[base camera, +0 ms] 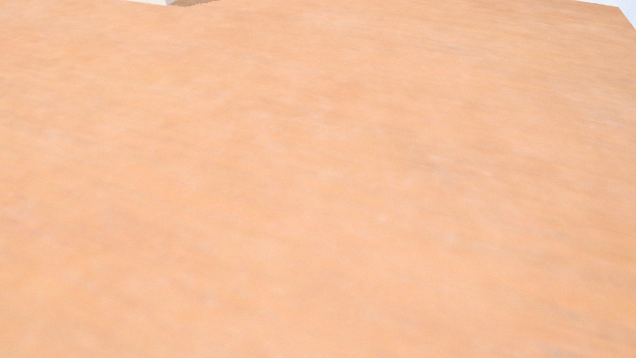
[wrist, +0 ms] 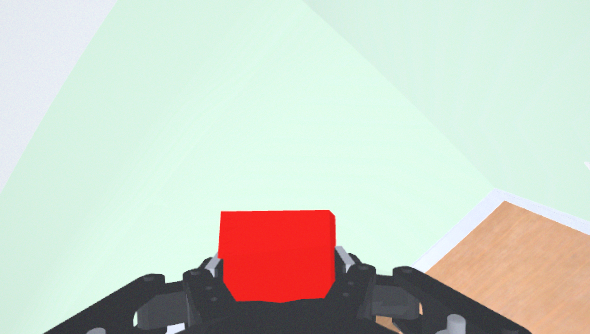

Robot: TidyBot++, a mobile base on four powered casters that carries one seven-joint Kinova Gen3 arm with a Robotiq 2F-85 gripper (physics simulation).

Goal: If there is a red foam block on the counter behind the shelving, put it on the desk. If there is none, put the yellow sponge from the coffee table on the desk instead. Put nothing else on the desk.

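Places are measured from the arm's base along level axes (x ahead, y left, z up), in millimetres.
Pixels of known places: gripper, between the fingertips: [wrist: 281, 263].
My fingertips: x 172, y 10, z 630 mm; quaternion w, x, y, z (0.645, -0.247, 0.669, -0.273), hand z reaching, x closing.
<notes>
Behind a point stands the place of what it marks.
A red foam block [wrist: 277, 245] @(x 143, y -2, z 645 mm) is between the fingers of my gripper [wrist: 281, 263] @(x 172, y 10, z 630 mm) at the bottom middle of the wrist view. The gripper is shut on it, with one finger pad at each side of the block. The block's lower part is hidden by the gripper's body. The desk, the counter, the shelving, the coffee table and the yellow sponge do not show in either view.
Pale green walls [wrist: 280, 125] @(x 1452, y -287, z 826 mm) meet at a corner in the wrist view. A white baseboard [wrist: 460, 227] @(x 1364, y -552, z -332 mm) runs along the wood floor [wrist: 510, 270] @(x 1008, y -437, z -397 mm) [base camera: 320, 190] @(x 453, y 21, z -396 mm) at the lower right. The base of a pale object [base camera: 152, 1] @(x 1119, y 509, z -390 mm) shows at the top left of the base view.
</notes>
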